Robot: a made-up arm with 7 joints. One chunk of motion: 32 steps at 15 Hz.
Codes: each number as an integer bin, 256 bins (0 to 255) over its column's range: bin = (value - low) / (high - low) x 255, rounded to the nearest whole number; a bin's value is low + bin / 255 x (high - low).
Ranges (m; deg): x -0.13..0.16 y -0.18..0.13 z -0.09..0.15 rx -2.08..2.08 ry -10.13..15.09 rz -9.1..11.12
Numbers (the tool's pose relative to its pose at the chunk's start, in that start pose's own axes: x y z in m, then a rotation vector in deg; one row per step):
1: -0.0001 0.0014 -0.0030 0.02 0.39 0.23
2: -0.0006 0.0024 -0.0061 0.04 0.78 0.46
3: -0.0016 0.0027 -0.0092 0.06 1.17 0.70
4: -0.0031 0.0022 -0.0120 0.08 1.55 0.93
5: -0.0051 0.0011 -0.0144 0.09 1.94 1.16
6: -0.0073 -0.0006 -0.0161 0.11 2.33 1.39
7: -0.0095 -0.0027 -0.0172 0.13 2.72 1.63
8: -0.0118 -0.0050 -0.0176 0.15 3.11 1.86
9: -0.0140 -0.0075 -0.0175 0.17 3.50 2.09
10: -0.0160 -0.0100 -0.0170 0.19 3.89 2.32
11: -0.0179 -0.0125 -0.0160 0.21 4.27 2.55
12: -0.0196 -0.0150 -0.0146 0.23 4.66 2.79
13: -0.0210 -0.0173 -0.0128 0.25 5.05 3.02
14: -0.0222 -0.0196 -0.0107 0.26 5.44 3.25
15: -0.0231 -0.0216 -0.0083 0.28 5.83 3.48
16: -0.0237 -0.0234 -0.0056 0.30 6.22 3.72
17: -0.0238 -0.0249 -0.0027 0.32 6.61 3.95
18: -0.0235 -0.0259 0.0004 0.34 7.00 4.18
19: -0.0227 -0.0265 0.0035 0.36 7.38 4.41
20: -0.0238 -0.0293 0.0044 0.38 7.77 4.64
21: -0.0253 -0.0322 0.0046 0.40 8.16 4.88
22: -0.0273 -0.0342 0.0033 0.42 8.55 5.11
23: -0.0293 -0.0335 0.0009 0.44 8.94 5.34
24: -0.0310 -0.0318 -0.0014 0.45 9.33 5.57
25: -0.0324 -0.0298 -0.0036 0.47 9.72 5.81
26: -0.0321 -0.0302 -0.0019 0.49 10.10 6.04
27: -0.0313 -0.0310 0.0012 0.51 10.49 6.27
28: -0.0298 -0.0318 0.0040 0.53 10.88 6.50
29: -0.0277 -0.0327 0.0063 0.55 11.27 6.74
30: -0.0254 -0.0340 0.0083 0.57 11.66 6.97
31: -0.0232 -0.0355 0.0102 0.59 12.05 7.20
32: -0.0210 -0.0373 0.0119 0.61 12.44 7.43
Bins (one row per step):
1: 114 149 92 129 106 118
2: 114 150 89 130 110 121
3: 113 150 86 131 114 124
4: 112 150 83 132 118 126
5: 110 149 80 133 122 129
6: 108 148 79 134 126 132
7: 106 146 77 135 130 135
8: 104 144 77 137 134 138
9: 102 142 77 138 138 141
10: 100 140 78 139 142 144
11: 99 138 79 140 146 147
12: 97 136 80 142 150 150
13: 96 134 82 143 153 153
14: 95 132 84 143 157 156
15: 94 130 87 145 161 159
16: 93 129 90 146 165 162
17: 93 128 93 147 169 165
18: 94 127 96 148 173 167
19: 94 126 99 150 177 170
20: 93 124 100 151 181 173
21: 92 122 101 152 185 176
22: 90 120 99 153 189 179
23: 89 121 97 154 193 182
24: 87 122 94 155 197 185
25: 86 124 92 156 201 188
26: 86 123 94 158 205 191
27: 87 123 97 159 208 194
28: 88 122 100 160 212 197
29: 90 121 102 161 216 200
30: 92 120 104 162 220 203
31: 94 119 106 164 224 206
32: 96 117 108 165 228 208

